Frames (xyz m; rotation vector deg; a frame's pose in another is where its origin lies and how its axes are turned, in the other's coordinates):
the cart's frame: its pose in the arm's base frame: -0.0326 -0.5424 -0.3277 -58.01 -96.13 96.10
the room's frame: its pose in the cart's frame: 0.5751 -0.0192 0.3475 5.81 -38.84 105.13
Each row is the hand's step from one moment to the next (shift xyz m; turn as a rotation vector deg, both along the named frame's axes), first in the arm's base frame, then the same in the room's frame.
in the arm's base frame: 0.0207 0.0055 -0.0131 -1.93 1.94 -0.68
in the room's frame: 0.0074 0.0093 -0.0221 -0.57 -2.73 -0.42
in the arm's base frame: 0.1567 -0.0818 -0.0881 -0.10 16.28 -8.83
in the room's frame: 0.1191 0.1347 -0.0818 -2.31 -11.09 -14.65
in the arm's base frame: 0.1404 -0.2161 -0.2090 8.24 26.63 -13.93
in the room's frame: 0.2956 0.1450 -0.0412 -4.20 -11.24 -28.76
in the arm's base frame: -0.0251 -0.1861 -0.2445 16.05 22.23 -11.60
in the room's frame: 0.3072 -0.0145 0.0219 -3.54 -2.03 -29.49
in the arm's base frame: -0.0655 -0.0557 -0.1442 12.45 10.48 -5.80
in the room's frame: 0.1497 -0.0755 0.0081 -1.41 2.84 -16.98
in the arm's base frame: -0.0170 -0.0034 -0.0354 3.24 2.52 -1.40
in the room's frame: 0.0308 -0.0243 -0.0041 -0.33 0.88 -4.23
